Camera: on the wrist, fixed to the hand. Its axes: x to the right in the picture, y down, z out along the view.
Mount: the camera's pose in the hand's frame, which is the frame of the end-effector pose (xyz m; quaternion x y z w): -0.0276 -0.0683 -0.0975 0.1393 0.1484 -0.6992 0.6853
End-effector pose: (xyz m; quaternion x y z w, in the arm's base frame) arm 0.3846 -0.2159 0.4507 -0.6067 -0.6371 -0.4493 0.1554
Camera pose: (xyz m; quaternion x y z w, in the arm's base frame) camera 0.2944 -0.2980 0.4574 -0.1180 0.9004 0.4179 0.0286
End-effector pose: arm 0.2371 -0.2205 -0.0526 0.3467 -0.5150 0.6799 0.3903
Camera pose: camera 0.3035 -0.1194 -0.0697 0.5512 0.0421 0.3162 0.7710
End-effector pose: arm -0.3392 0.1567 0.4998 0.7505 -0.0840 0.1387 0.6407
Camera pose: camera -0.3544 0.2626 0.4407 0.6417 0.5816 -0.2299 0.4440
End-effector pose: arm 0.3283 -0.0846 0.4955 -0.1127 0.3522 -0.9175 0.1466
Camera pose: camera 0.3108 0.0332 0.4682 0.1669 -0.0565 0.7971 0.5776
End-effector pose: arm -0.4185 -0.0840 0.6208 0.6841 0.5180 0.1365 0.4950
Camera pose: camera -0.5376 -0.0569 0.6200 0.1553 0.9258 -0.2232 0.2625
